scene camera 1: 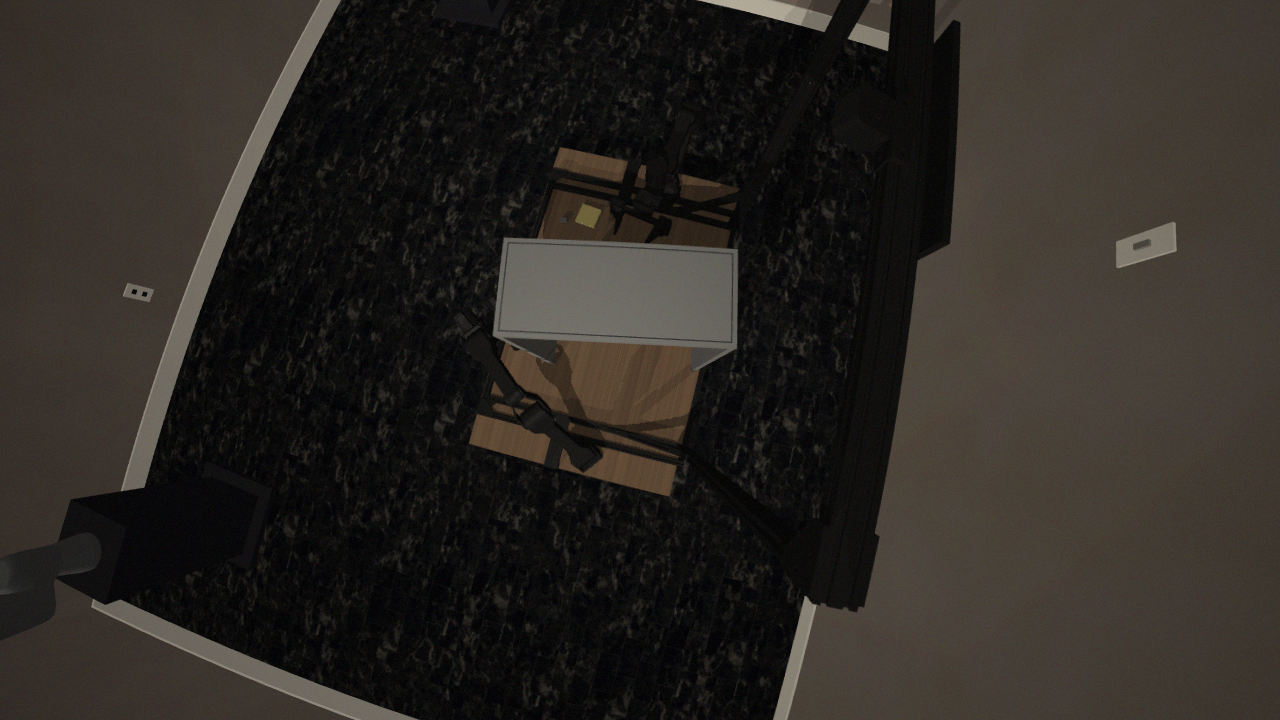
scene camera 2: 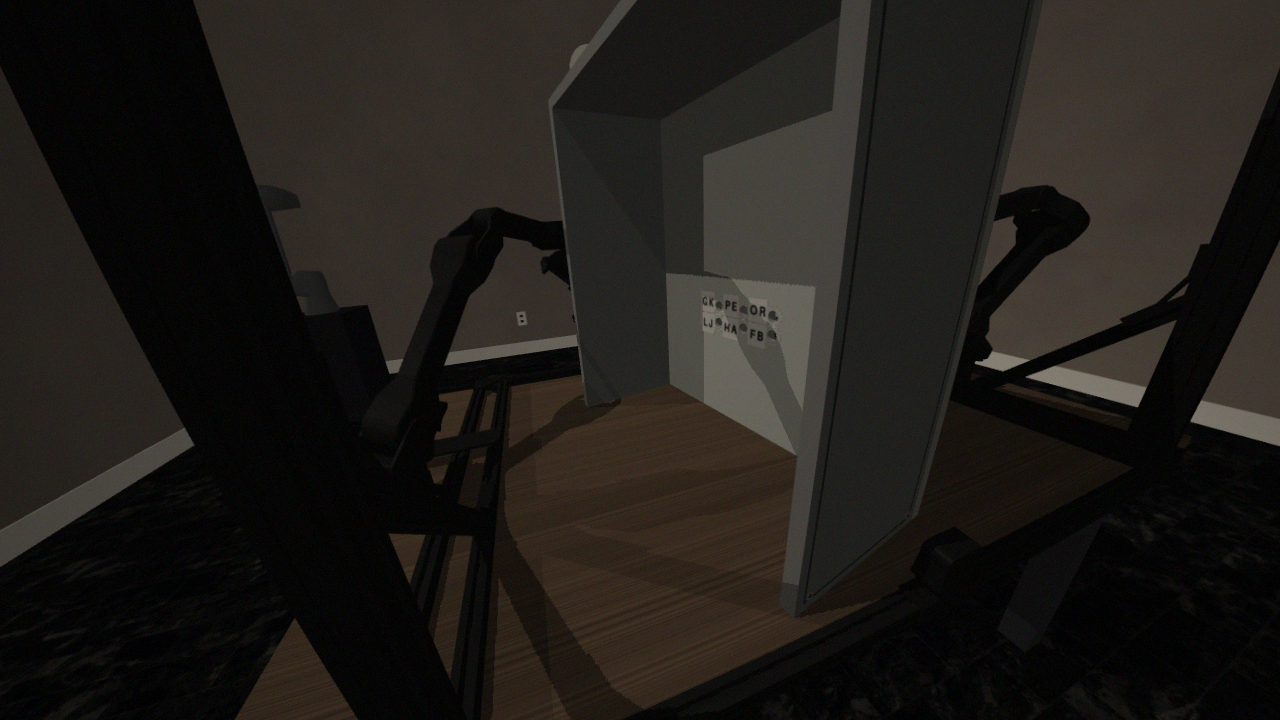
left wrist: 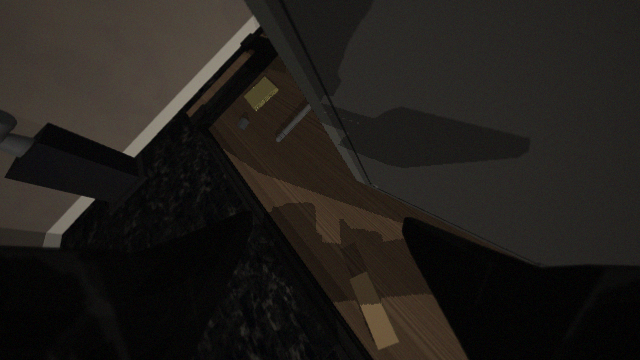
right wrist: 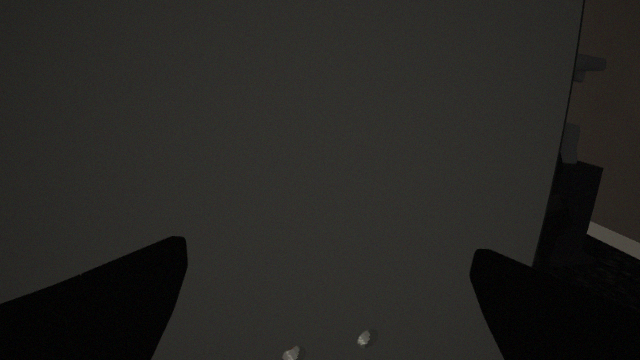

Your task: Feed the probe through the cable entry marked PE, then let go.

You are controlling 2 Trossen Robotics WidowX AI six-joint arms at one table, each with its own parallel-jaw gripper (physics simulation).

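Pixels of known places: left gripper, fingertip midpoint: [left wrist: 328, 221]; right gripper, fingertip midpoint: [scene camera 1: 628, 240] [right wrist: 333, 258]; left arm's base, origin of the base link: [scene camera 1: 590, 455]; right arm's base, origin of the base link: [scene camera 1: 666, 200].
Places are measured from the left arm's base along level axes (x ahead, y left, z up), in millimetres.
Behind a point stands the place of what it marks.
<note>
The grey probe [left wrist: 293, 123] @(y 577, x 453, z -8 mm) lies flat on the wooden table [left wrist: 301, 168] @(y 579, x 349, z -19 mm) [scene camera 1: 616, 400] @(y 73, x 199, z -19 mm) [scene camera 2: 637, 500] @(y 73, x 300, z -19 mm), close to the outer wall of the grey cabinet [scene camera 1: 616, 289] @(y 222, x 382, z 543 mm) [scene camera 2: 887, 286] @(y -14, x 519, z 272 mm) [left wrist: 426, 71] @(y 428, x 219, z 188 mm) [right wrist: 318, 107]. Two rows of small entry labels [scene camera 2: 740, 322] @(y 303, x 437, z 170 mm) sit low on the cabinet's inner back wall; I cannot read them. My left gripper [scene camera 1: 476, 339] [scene camera 2: 555, 260] [left wrist: 328, 221] @(y 494, x 186, z 146 mm) is open and empty beside the cabinet's side wall, far from the probe. My right gripper [scene camera 1: 659, 230] [right wrist: 333, 258] @(y 359, x 550, z 326 mm) is open and empty, facing the cabinet's back wall, where two small entry holes [right wrist: 363, 337] @(y 348, x 402, z 182 mm) show low down.
A yellow pad [scene camera 1: 587, 215] @(y 660, x 615, z -9 mm) [left wrist: 261, 93] @(y 653, x 606, z -9 mm) and a small grey cube [left wrist: 243, 123] @(y 707, x 530, z -8 mm) lie beyond the probe. A tan block [left wrist: 373, 311] @(y 514, x 122, z -5 mm) lies on the table near the left gripper. Dark rails [scene camera 2: 487, 457] @(y 105, x 48, z 1 mm) run along the table's edge. Dark speckled floor [scene camera 1: 387, 500] surrounds the table.
</note>
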